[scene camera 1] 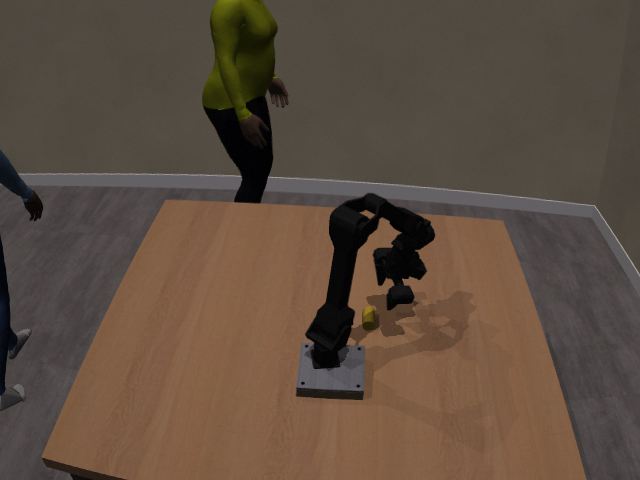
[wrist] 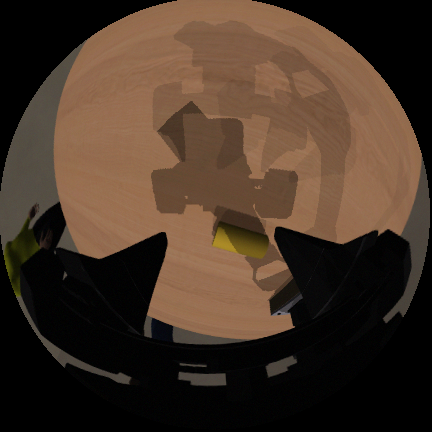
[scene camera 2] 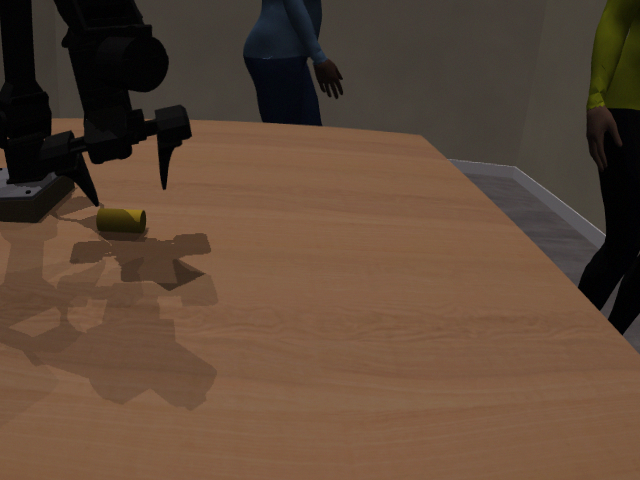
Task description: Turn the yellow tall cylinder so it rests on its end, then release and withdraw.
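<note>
The yellow cylinder (scene camera 1: 368,317) (scene camera 2: 121,220) (wrist: 242,243) lies on its side on the wooden table (scene camera 1: 206,310) (scene camera 2: 361,258) (wrist: 110,150), close to the arm's base. My gripper (scene camera 1: 385,295) (scene camera 2: 130,196) (wrist: 221,235) is open and empty, with its fingers pointing down. The fingertips hang above the table and above the cylinder's height. In the wrist view the cylinder shows between the two fingertips, nearer the right one. Its long axis runs roughly from one finger toward the other, slightly slanted. Part of the cylinder is in shadow.
The arm's grey base plate (scene camera 1: 330,379) (scene camera 2: 20,209) stands beside the cylinder. The arm's shadows fall on the table around it. A person in a yellow-green top (scene camera 1: 242,56) (scene camera 2: 617,56) and a person in blue (scene camera 2: 284,36) stand beyond the table edges.
</note>
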